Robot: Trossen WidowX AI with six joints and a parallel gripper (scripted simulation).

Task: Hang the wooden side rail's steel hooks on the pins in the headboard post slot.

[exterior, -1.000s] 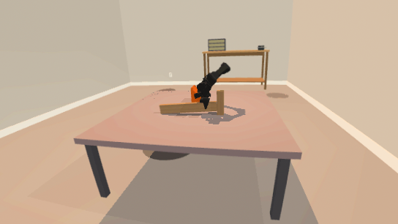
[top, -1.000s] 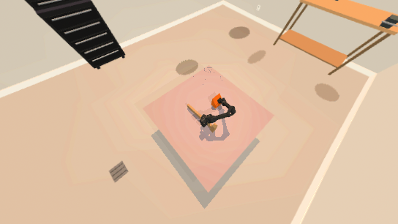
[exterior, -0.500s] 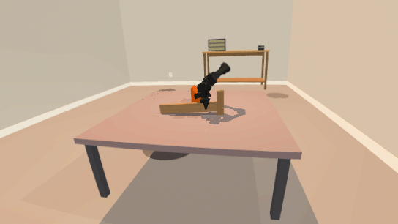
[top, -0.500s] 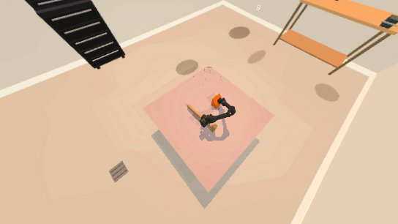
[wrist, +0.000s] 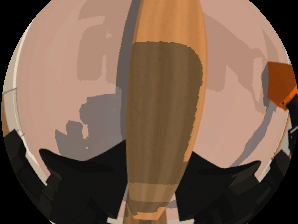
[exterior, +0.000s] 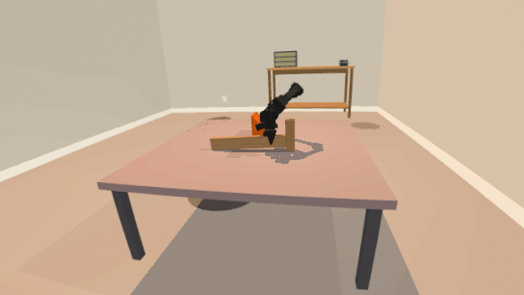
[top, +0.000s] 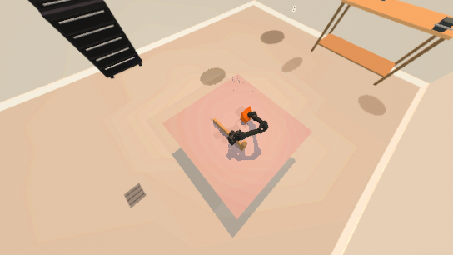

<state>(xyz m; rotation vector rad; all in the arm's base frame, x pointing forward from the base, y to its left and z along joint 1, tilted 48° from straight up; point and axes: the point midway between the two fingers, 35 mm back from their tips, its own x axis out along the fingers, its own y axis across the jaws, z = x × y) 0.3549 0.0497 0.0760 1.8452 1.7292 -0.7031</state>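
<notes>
My gripper tip is 11 cm to the right of the headboard post and 5 cm below it.
</notes>
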